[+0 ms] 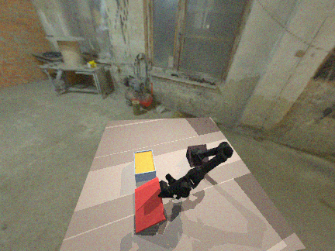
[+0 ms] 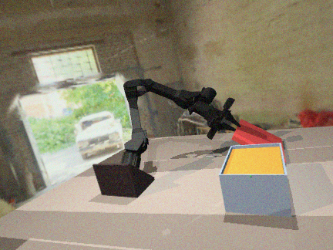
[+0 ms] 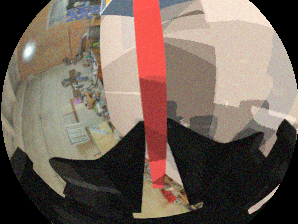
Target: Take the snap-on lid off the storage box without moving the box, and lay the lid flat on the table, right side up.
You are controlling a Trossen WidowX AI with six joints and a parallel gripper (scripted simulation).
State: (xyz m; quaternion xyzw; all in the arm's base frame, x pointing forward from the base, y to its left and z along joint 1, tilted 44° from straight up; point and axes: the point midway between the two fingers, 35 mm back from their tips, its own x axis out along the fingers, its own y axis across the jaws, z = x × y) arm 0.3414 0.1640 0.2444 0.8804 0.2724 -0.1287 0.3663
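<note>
Right now my gripper tip is 7 cm short of the red lid and 5 cm above it. Also, from my gripper tip: storage box 29 cm to the right, 6 cm below, 5 cm ahead.
</note>
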